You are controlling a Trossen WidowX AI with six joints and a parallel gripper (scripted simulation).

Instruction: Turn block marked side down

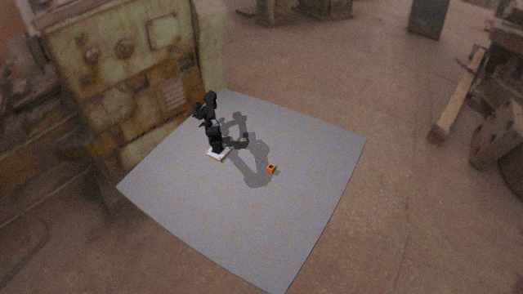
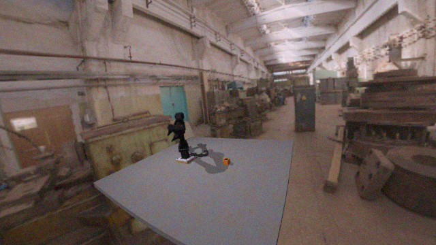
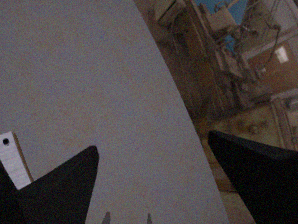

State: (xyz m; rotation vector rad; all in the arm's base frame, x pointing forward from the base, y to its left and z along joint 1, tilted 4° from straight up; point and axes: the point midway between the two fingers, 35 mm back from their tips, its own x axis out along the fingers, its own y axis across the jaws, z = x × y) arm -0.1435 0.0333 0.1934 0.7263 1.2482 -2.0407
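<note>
Now: gripper tip 55 cm short of the orange block, 15 cm above it and 5 cm to the left of it.
</note>
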